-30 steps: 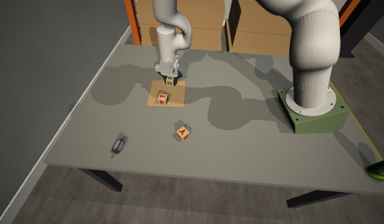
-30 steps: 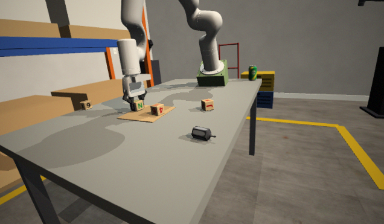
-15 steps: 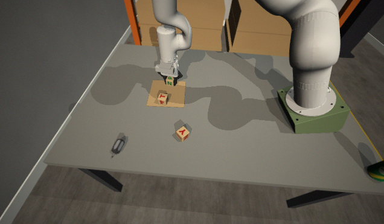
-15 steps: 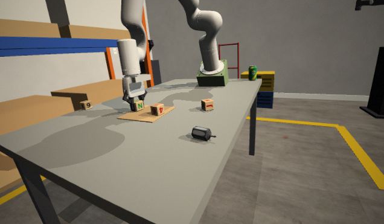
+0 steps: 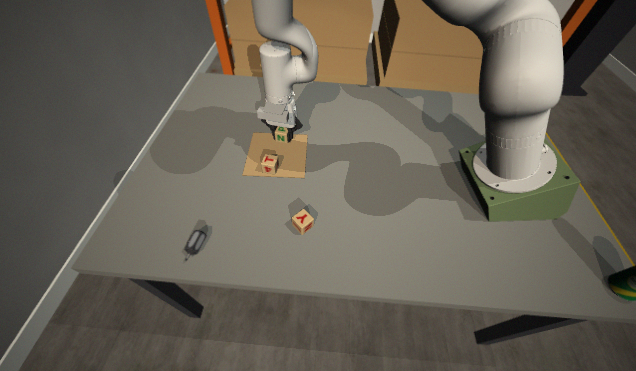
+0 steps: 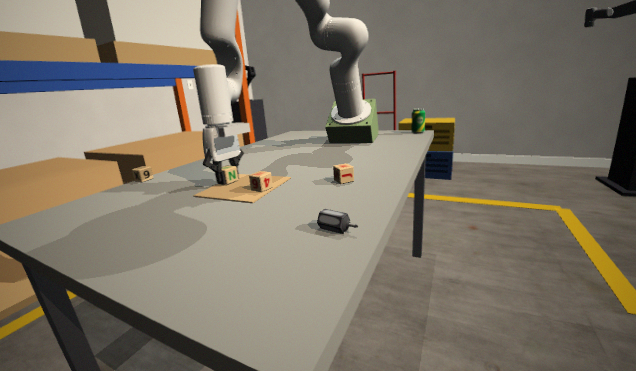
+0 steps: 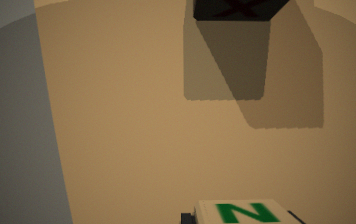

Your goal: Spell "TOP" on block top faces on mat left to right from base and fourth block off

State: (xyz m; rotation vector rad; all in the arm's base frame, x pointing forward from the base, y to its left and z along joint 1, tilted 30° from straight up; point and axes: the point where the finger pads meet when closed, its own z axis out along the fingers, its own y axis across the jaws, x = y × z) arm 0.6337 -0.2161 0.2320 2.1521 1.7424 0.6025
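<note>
Now: hand right at the P block. Also, from my hand: dark motor 420 mm to the left, 200 mm ahead, 10 mm below; then tan mat 70 mm to the left, 30 mm below, 10 mm ahead; then green can 910 mm behind, 500 mm to the left, 30 mm above.
</note>
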